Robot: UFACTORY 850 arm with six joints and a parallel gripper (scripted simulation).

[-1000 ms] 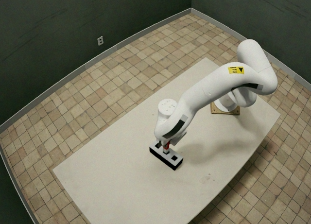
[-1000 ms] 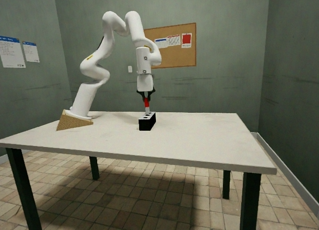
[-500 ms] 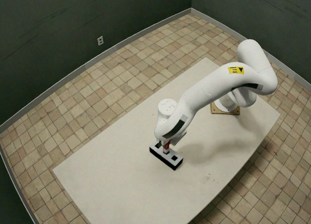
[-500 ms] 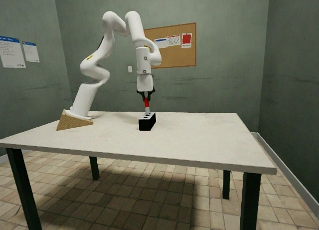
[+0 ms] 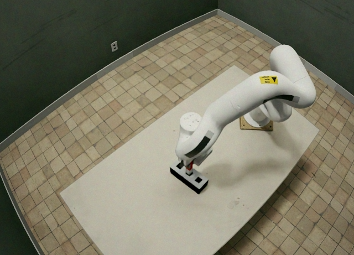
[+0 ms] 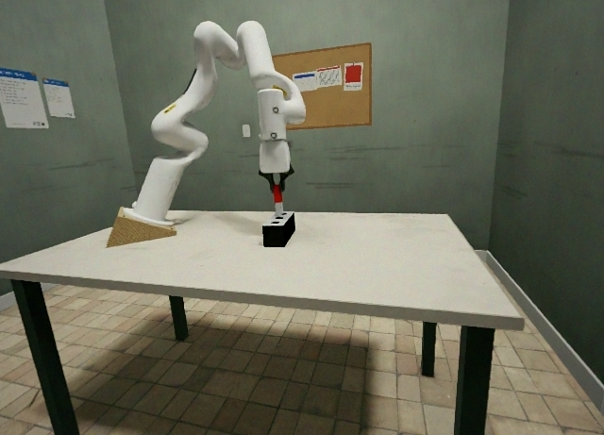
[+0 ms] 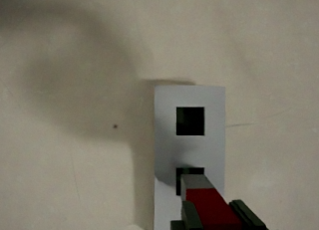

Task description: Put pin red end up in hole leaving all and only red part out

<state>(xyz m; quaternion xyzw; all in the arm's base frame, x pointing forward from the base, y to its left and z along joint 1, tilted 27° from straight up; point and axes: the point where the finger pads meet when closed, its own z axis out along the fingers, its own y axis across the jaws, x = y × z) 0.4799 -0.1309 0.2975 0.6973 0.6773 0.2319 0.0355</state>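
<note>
My hand is 2 cm above the pin. Round my hand: black block (15 cm below).
</note>
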